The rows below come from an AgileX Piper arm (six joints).
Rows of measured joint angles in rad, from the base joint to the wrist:
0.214, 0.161, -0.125, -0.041, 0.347, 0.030
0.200, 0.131, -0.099, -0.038, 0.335, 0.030
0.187, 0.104, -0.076, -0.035, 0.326, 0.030
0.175, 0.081, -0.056, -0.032, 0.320, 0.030
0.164, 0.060, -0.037, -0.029, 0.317, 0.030
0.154, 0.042, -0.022, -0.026, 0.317, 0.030
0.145, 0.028, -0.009, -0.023, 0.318, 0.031
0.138, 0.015, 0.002, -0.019, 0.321, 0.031
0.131, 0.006, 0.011, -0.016, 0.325, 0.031
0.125, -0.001, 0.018, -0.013, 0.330, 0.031
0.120, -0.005, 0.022, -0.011, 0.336, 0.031
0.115, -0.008, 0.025, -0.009, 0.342, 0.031
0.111, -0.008, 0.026, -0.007, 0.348, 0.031
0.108, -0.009, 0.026, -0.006, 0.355, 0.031
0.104, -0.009, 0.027, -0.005, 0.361, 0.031
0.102, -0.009, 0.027, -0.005, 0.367, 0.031
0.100, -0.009, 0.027, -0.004, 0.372, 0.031
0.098, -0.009, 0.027, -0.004, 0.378, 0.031
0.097, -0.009, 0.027, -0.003, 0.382, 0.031
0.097, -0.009, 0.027, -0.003, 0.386, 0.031
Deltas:
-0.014, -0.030, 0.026, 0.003, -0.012, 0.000
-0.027, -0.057, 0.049, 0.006, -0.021, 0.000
-0.039, -0.080, 0.069, 0.009, -0.027, 0.000
-0.050, -0.101, 0.088, 0.012, -0.030, 0.000
-0.060, -0.119, 0.103, 0.015, -0.030, 0.000
-0.069, -0.133, 0.116, 0.018, -0.029, 0.001
-0.076, -0.146, 0.127, 0.022, -0.026, 0.001
-0.083, -0.155, 0.136, 0.025, -0.022, 0.001
-0.089, -0.162, 0.143, 0.028, -0.017, 0.001
-0.094, -0.166, 0.147, 0.030, -0.011, 0.001
-0.099, -0.169, 0.150, 0.032, -0.005, 0.001
-0.103, -0.169, 0.151, 0.034, 0.001, 0.001
-0.106, -0.170, 0.151, 0.035, 0.008, 0.001
-0.110, -0.170, 0.152, 0.036, 0.014, 0.001
-0.112, -0.170, 0.152, 0.036, 0.020, 0.001
-0.114, -0.170, 0.152, 0.037, 0.025, 0.001
-0.116, -0.170, 0.152, 0.037, 0.031, 0.001
-0.117, -0.170, 0.152, 0.038, 0.035, 0.001
-0.117, -0.170, 0.152, 0.038, 0.039, 0.001

